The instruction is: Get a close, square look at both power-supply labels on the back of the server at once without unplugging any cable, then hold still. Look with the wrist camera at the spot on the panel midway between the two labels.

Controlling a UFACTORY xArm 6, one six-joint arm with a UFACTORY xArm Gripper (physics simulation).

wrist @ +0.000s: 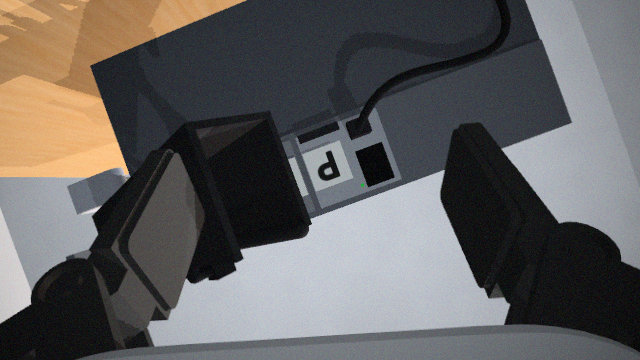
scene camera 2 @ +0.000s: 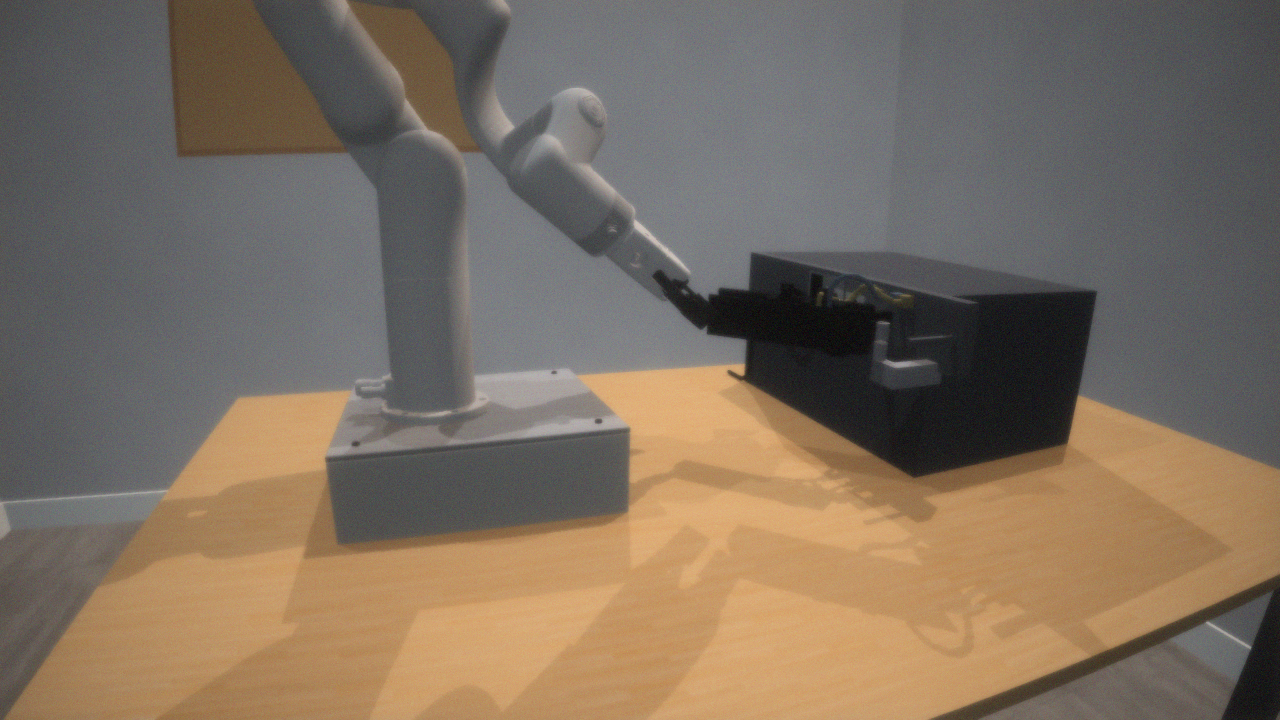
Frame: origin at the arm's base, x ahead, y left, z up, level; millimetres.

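Seen in the pictures: gripper, fingertip midpoint: [wrist: 317,172] [scene camera 2: 694,304]; arm's base, origin of the base link: [scene camera 2: 435,409].
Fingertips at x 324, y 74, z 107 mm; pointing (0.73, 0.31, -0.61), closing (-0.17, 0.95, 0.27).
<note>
Offsets run from my fingertips to a thing's top centre. "*": to the spot under its first point. Level surfaces: height alone.
The dark server @[dx +336, dy +91, dz +38 mm] [scene camera 2: 1011,376] [wrist: 240,75] stands on the table with its back panel tilted in the wrist view. One white power-supply label @[* dx +216, dy +44, dz -6 mm] [wrist: 328,166] shows a rotated "P"; a thin sliver of the other label @[* dx +222, dy +12, dz -7 mm] [wrist: 297,176] shows left of it. A black hollow arm section @[* dx +89, dy -97, dz -4 mm] [scene camera 2: 787,322] [wrist: 250,185] hides the rest of that label. A black power cable @[* dx +173, dy +153, dz -58 mm] [wrist: 425,69] runs to a plug @[* dx +186, dy +77, dz -28 mm] [wrist: 358,128] in the supply's socket. My gripper [scene camera 2: 702,316] [wrist: 317,172] is open. Its left finger overlaps the black section in the wrist view; whether they touch, I cannot tell.
A grey bracket @[* dx +208, dy -175, dz -46 mm] [scene camera 2: 905,371] [wrist: 97,190] sits at the far end of the black arm section. Yellow and blue cables @[dx +243, dy -91, dz +31 mm] [scene camera 2: 895,297] lie along its top. The robot's grey base box [scene camera 2: 483,488] stands on the wooden table @[dz -194 mm] [scene camera 2: 760,662]. A green light @[* dx +212, dy +69, dz +24 mm] [wrist: 362,185] shows on the supply.
</note>
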